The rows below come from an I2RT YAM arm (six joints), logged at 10 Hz.
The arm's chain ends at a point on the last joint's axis. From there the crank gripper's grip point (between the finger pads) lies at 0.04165 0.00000 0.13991 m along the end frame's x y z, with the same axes.
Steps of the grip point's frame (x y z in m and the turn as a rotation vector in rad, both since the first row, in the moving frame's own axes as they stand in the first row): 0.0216 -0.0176 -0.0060 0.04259 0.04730 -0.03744; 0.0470 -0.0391 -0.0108 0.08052 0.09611 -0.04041; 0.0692 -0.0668 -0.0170 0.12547 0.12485 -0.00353; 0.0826 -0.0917 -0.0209 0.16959 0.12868 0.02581; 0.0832 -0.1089 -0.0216 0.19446 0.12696 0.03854; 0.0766 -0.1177 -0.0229 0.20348 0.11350 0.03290
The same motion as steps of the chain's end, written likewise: 0.0152 -0.0100 -0.0037 0.04259 0.04730 -0.03744; 0.0340 -0.0261 -0.0056 0.08052 0.09611 -0.04041; 0.0522 -0.0495 -0.0096 0.12547 0.12485 -0.00353; 0.0648 -0.0699 -0.0125 0.16959 0.12868 0.02581; 0.0654 -0.0844 -0.0128 0.19446 0.12696 0.03854; 0.0607 -0.0916 -0.0146 0.20348 0.11350 0.03290
